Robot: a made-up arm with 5 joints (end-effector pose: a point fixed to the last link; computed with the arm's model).
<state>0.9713 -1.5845 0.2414 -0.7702 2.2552</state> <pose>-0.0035 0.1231 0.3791 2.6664 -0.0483 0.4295</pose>
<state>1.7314 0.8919 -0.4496 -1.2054 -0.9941</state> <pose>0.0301 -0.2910 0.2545 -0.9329 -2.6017 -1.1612</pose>
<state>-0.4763 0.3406 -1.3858 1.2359 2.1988</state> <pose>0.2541 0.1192 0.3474 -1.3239 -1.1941 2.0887</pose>
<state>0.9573 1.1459 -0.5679 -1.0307 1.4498</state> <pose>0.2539 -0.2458 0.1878 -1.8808 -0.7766 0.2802</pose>
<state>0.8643 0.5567 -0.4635 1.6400 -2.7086</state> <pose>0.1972 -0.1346 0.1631 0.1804 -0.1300 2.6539</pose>
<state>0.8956 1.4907 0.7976 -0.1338 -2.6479</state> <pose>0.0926 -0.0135 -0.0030 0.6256 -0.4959 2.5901</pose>
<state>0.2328 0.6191 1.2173 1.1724 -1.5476</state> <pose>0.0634 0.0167 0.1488 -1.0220 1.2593 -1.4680</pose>
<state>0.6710 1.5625 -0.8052 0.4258 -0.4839</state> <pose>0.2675 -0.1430 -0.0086 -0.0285 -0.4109 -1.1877</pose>
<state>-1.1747 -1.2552 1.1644 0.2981 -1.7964</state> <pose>0.0825 0.0978 0.2342 1.3833 -0.0844 -0.5617</pose>
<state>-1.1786 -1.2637 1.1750 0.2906 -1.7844</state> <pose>0.0819 0.0975 0.2336 1.3873 -0.0902 -0.5476</pose>
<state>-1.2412 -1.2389 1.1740 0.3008 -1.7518</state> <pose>0.0762 0.0999 0.2308 1.3485 -0.0674 -0.4729</pose>
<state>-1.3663 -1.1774 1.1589 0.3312 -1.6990</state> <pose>0.0642 0.1040 0.2257 1.2648 -0.0175 -0.3295</pose>
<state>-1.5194 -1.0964 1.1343 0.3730 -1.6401</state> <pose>0.0485 0.1068 0.2196 1.1605 0.0387 -0.1499</pose>
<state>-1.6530 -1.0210 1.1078 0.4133 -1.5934</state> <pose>0.0341 0.1071 0.2142 1.0675 0.0821 0.0099</pose>
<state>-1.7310 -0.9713 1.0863 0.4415 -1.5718</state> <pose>0.0256 0.1065 0.2112 1.0092 0.1063 0.1009</pose>
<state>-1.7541 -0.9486 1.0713 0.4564 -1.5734</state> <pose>0.0229 0.1066 0.2106 0.9855 0.1161 0.1210</pose>
